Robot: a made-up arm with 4 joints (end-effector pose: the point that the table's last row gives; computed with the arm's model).
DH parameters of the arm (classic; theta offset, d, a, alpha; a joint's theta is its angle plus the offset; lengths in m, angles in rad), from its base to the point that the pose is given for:
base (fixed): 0 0 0 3.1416
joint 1: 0 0.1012 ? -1.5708
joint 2: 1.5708 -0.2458 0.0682 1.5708
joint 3: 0 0.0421 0.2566 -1.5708
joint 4: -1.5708 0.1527 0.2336 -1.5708
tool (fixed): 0 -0.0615 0 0
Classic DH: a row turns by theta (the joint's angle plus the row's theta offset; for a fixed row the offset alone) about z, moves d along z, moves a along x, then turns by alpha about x.
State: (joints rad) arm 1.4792 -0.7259 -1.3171 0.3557
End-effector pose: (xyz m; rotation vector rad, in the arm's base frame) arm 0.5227 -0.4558 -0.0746 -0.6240 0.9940 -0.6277
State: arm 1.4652 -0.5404 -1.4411 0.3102
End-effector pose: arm 0.5404 -0.4195 -0.0288 -0.8545 1.0237 -0.6519
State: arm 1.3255 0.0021 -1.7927 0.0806
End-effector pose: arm 0.5659 -0.2499 0.0694 -1.5192 1.1069 -0.8659
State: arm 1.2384 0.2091 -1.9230 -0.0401
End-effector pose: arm 0.5569 -0.1641 0.0997 -1.7430 1.0925 -1.0447
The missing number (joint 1, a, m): 0.1003
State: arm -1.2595 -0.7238 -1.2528 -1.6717
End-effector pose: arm -0.1499 0.2750 0.0939 -2.1943 0.7666 -0.1073
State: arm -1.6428 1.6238 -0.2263 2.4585
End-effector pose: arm -0.1664 -0.4495 -0.2301 -1.5045 1.7669 0.7768
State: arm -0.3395 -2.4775 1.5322 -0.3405
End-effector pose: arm -0.1710 0.0662 -0.1874 0.5785 2.0979 -1.6048
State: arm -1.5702 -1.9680 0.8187 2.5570
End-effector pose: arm 0.1777 0.3814 -0.0904 0.0183 -0.7782 0.8543
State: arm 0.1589 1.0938 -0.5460 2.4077
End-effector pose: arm -0.3592 0.4156 0.0664 0.8235 2.6517 -0.5084
